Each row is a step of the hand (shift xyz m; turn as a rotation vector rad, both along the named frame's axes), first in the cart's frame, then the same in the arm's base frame.
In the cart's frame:
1: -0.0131 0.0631 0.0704 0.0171 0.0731 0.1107
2: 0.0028 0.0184 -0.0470 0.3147 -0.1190 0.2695
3: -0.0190 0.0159 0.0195 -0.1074 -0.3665 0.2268
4: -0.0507 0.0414 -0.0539 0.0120 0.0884 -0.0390
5: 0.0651 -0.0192 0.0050 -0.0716 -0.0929 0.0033
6: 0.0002 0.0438 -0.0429 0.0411 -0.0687 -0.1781
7: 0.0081 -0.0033 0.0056 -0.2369 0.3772 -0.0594
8: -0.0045 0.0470 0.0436 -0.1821 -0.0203 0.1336
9: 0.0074 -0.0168 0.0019 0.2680 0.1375 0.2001
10: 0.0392 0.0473 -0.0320 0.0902 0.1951 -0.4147
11: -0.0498 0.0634 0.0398 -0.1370 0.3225 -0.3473
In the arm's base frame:
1: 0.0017 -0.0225 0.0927 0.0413 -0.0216 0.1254
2: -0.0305 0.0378 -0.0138 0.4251 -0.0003 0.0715
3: -0.0103 -0.0173 0.0243 0.1927 -0.3690 -0.1550
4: -0.0832 0.0161 -0.0002 -0.0484 0.0703 0.0468
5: 0.0587 0.0324 -0.0117 -0.0128 -0.0914 -0.0725
6: -0.0408 0.0449 0.0088 -0.0359 0.1026 -0.1622
7: 0.0103 0.0007 0.0008 -0.3626 0.0429 0.2619
8: 0.0004 -0.0080 0.0638 -0.0552 -0.2107 0.0632
9: 0.0134 -0.0036 -0.0121 0.2477 0.1230 0.2330
10: -0.0076 0.0663 0.0186 -0.2344 0.3926 -0.0954
11: -0.0419 -0.0290 0.0741 -0.4192 0.2562 0.0448

